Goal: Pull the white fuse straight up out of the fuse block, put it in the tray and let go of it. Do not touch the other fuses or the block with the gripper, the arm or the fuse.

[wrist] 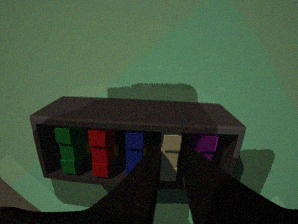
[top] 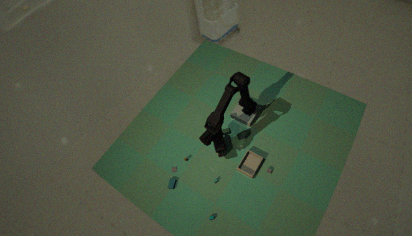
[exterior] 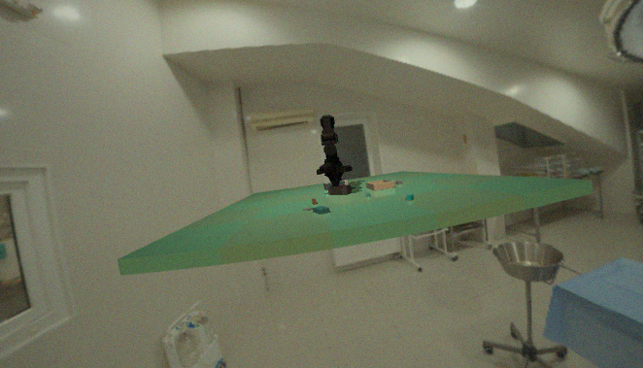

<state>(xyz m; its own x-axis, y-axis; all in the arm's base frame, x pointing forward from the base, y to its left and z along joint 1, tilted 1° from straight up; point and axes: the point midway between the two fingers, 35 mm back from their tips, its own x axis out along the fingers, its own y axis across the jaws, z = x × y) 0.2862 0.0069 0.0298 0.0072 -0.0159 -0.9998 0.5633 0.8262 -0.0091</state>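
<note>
The brown tray is 220 mm to the left of my gripper tip, 30 mm below it and 30 mm behind it. From my gripper tip the other things lie so: white fuse (10 mm below).
</note>
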